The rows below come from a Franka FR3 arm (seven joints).
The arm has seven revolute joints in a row. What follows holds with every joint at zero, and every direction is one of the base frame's.
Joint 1 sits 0.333 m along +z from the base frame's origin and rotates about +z.
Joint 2 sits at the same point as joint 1 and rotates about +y.
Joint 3 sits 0.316 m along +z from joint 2 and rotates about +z.
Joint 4 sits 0.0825 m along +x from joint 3 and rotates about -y.
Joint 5 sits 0.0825 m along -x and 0.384 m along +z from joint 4 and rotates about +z.
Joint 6 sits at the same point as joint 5 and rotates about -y.
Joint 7 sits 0.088 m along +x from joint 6 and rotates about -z.
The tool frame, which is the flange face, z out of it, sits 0.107 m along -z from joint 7; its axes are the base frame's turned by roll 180, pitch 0 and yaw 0 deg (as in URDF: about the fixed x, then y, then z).
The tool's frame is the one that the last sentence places.
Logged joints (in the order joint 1, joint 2, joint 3, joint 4, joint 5, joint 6, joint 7), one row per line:
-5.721, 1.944, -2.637, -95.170, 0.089, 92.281, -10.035
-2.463, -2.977, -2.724, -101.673, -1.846, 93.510, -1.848
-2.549, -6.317, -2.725, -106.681, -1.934, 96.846, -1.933
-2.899, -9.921, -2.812, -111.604, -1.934, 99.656, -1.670
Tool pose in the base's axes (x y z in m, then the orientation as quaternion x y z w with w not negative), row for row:
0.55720, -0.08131, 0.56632, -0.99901, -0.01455, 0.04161, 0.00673
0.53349, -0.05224, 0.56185, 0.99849, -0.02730, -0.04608, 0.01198
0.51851, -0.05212, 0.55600, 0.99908, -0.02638, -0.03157, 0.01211
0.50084, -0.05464, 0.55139, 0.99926, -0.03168, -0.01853, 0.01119
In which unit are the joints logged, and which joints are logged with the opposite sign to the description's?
The joints are logged in degrees. Opposite sign: none.
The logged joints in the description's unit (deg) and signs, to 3 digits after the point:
-5.721, 1.944, -2.637, -95.170, 0.089, 92.281, -10.035
-2.463, -2.977, -2.724, -101.673, -1.846, 93.510, -1.848
-2.549, -6.317, -2.725, -106.681, -1.934, 96.846, -1.933
-2.899, -9.921, -2.812, -111.604, -1.934, 99.656, -1.670

